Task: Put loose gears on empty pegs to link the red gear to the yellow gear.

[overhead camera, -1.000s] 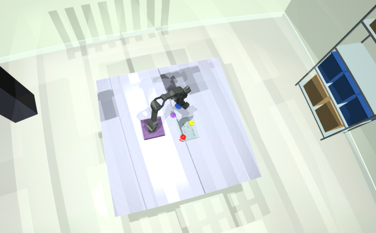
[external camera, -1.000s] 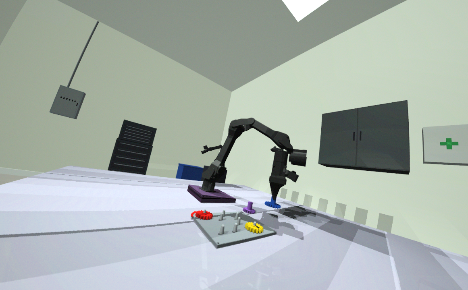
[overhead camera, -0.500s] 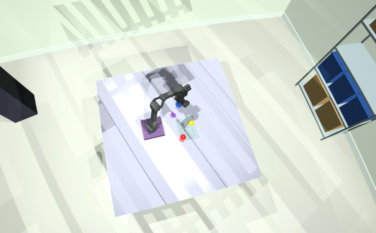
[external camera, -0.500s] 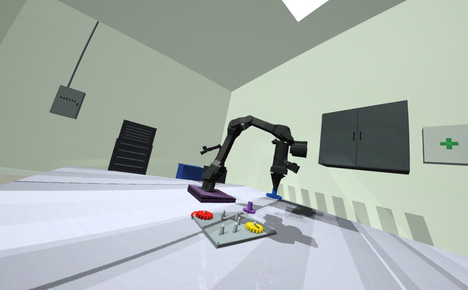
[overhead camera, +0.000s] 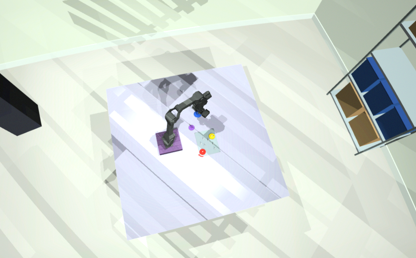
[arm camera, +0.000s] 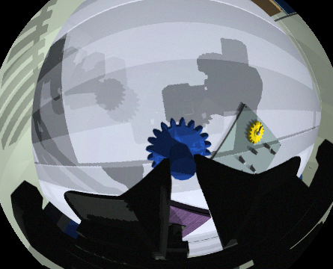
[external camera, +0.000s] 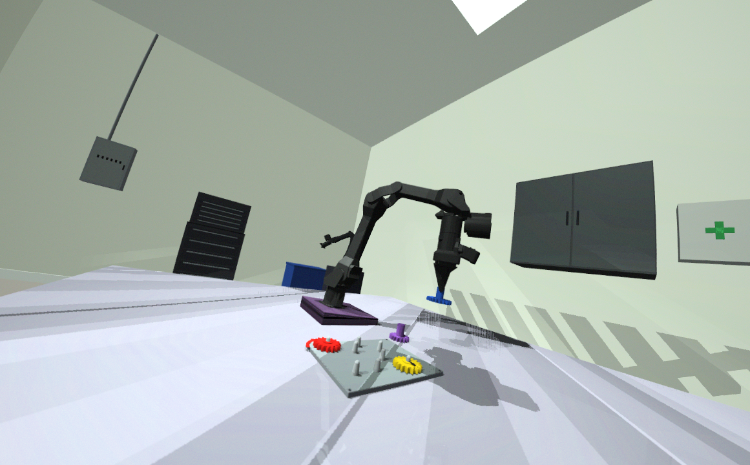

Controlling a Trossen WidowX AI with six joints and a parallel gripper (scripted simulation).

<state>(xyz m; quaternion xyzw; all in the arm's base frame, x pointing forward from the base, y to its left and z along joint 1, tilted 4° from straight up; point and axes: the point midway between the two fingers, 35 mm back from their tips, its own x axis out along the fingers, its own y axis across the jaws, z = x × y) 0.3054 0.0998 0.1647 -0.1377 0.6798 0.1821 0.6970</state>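
My gripper tip is 280 mm to the left of the red gear, 130 mm above it and 80 mm past it. The rest, counted from my gripper tip: yellow gear (190 mm to the right, 130 mm below, 50 mm ahead); purple gear (130 mm below, 70 mm behind, 50 mm to the right); blue gear (10 mm below).
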